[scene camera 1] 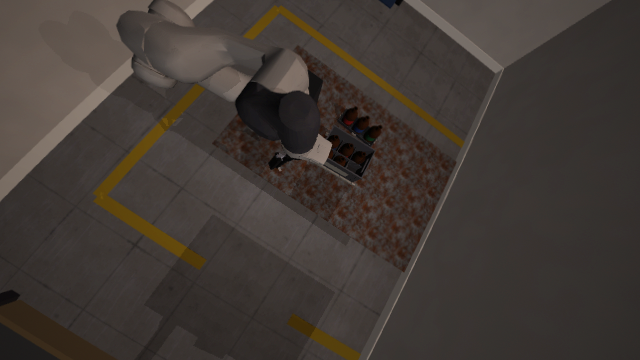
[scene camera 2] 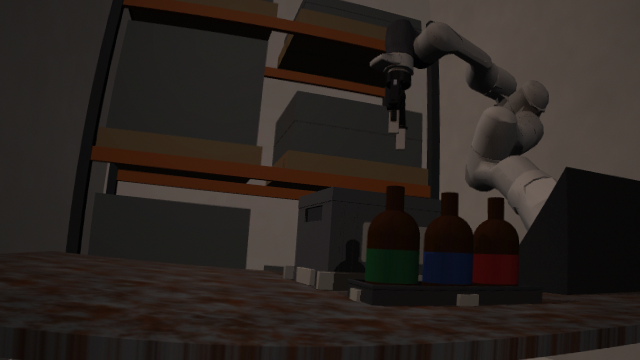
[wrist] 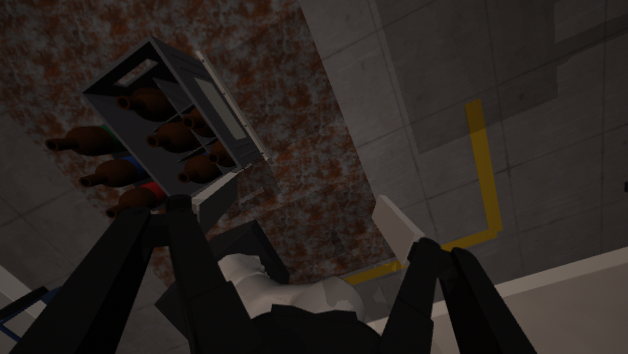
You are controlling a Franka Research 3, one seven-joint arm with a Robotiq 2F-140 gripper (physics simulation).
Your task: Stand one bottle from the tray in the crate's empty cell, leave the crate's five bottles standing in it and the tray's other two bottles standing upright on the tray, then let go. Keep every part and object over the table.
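My gripper (scene camera 2: 397, 132) (wrist: 308, 196) is open and empty, high above the table, pointing down. In scene camera 1 the arm hides part of it. Green-label (scene camera 1: 372, 134) (scene camera 2: 392, 240) (wrist: 87, 140), blue-label (scene camera 1: 361, 125) (scene camera 2: 448, 245) (wrist: 117, 172) and red-label (scene camera 1: 350, 116) (scene camera 2: 496, 245) (wrist: 142, 197) brown bottles stand upright in a row on the dark tray (scene camera 2: 415, 296). The grey crate (scene camera 2: 315, 235) (wrist: 180, 65) beside it holds several upright brown bottles. Its empty cell is the corner on the pale-label side, at the end far from the robot's base.
The mottled table (scene camera 1: 390, 215) (scene camera 2: 175, 310) (wrist: 280, 80) carries the crate and tray close together. The dark arm base block (scene camera 2: 590, 235) stands beyond the tray's red-label end. A shelf unit (scene camera 2: 200, 162) with boxes stands behind the table. A wall runs along the table's far end.
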